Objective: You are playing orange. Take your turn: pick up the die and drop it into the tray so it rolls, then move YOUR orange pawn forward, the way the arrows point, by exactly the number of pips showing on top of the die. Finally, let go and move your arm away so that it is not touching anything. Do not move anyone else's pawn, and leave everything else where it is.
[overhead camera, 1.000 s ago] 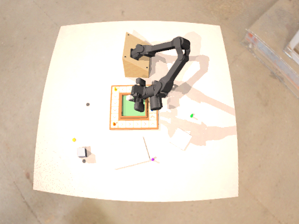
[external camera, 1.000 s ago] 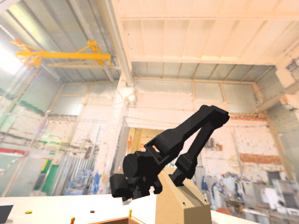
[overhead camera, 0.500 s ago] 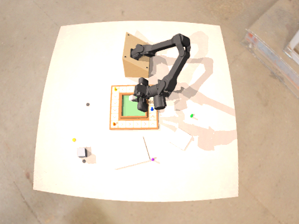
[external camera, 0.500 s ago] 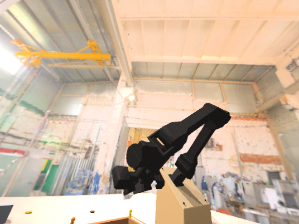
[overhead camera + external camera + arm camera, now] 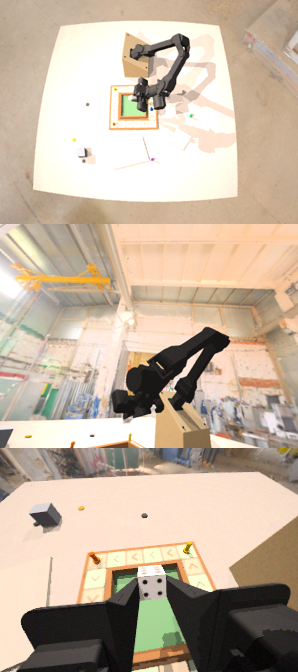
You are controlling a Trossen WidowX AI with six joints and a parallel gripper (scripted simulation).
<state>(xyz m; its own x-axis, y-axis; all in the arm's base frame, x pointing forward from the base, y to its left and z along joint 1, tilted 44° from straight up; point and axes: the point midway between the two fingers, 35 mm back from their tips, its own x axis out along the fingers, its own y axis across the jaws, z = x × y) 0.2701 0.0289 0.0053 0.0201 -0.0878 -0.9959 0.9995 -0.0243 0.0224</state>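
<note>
The white die is 1 cm below my gripper tip. The rest, counted from my gripper tip: yellow pawn 11 cm behind, 11 cm to the right, 10 cm below; blue pawn 2 cm ahead, 11 cm to the left, 10 cm below; green tray 12 cm below.
</note>
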